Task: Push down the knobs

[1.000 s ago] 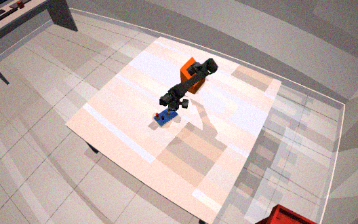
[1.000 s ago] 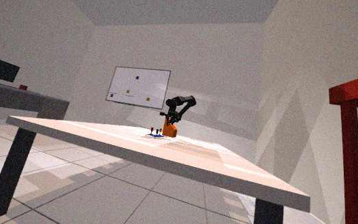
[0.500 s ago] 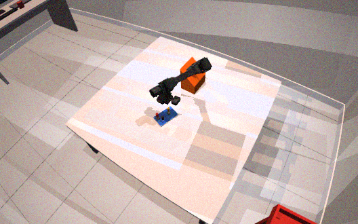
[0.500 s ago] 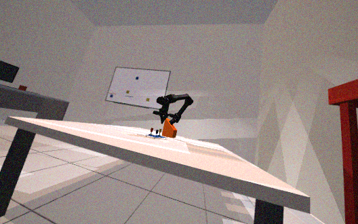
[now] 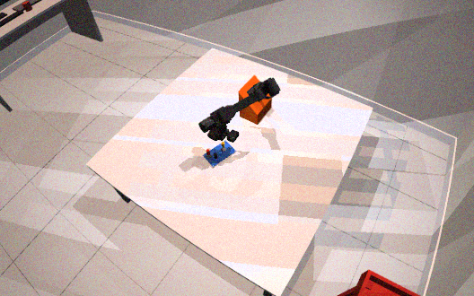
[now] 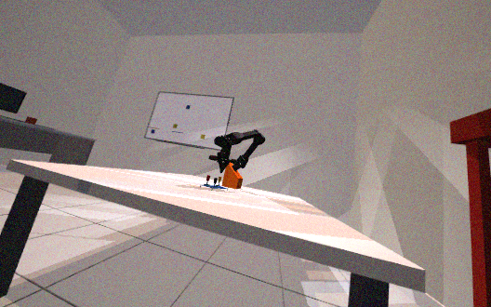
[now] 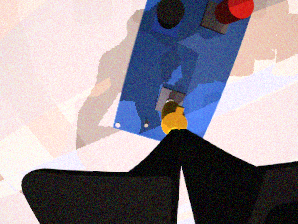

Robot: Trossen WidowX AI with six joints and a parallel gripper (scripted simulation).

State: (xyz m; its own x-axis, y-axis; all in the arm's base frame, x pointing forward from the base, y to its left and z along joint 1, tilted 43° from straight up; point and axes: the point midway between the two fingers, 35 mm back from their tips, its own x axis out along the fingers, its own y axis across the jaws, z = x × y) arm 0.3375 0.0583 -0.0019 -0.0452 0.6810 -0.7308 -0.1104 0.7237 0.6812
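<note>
Right now my gripper tip is 40 mm above the yellow knob.
</note>
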